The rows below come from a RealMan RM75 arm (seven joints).
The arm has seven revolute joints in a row. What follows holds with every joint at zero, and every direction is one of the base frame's.
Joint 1 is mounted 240.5 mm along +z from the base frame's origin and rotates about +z.
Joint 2 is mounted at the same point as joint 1 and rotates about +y.
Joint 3 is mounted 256.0 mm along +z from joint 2 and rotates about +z.
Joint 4 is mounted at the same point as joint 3 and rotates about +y.
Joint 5 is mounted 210.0 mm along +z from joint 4 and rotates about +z.
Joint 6 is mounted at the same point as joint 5 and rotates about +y.
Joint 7 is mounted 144.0 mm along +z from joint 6 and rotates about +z.
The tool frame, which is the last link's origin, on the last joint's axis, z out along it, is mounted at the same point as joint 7; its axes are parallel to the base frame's.
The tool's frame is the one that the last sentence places.
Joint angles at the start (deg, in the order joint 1, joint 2, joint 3, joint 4, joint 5, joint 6, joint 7):
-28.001, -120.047, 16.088, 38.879, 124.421, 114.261, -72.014
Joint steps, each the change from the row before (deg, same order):
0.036, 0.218, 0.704, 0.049, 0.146, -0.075, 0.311
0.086, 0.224, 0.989, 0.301, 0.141, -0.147, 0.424
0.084, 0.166, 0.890, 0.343, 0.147, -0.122, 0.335
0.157, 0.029, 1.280, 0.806, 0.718, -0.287, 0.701
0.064, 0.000, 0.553, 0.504, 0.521, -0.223, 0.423
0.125, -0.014, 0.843, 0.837, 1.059, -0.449, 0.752
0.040, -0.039, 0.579, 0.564, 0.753, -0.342, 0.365
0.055, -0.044, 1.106, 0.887, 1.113, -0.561, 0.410
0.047, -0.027, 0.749, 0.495, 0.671, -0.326, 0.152
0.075, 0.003, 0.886, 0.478, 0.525, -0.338, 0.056
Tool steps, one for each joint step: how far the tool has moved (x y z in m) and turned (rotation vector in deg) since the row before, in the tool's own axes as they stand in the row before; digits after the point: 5 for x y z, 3 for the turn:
-0.00033, -0.00015, -0.00038, -0.338, -0.774, 0.381
-0.00031, -0.00029, -0.00062, -0.345, -1.106, 0.655
-0.00031, -0.00018, -0.00050, -0.318, -1.018, 0.568
-0.00169, 0.00017, -0.00014, -0.478, -1.949, 0.945
-0.00098, -0.00017, -0.00026, -0.127, -1.123, 0.565
-0.00217, -0.00028, -0.00058, -0.150, -1.999, 0.901
-0.00142, -0.00028, -0.00002, -0.135, -1.376, 0.487
-0.00207, -0.00050, 0.00020, -0.322, -2.232, 0.688
-0.00137, -0.00011, 0.00031, -0.284, -1.365, 0.306
-0.00122, -0.00013, 0.00030, -0.308, -1.334, 0.272

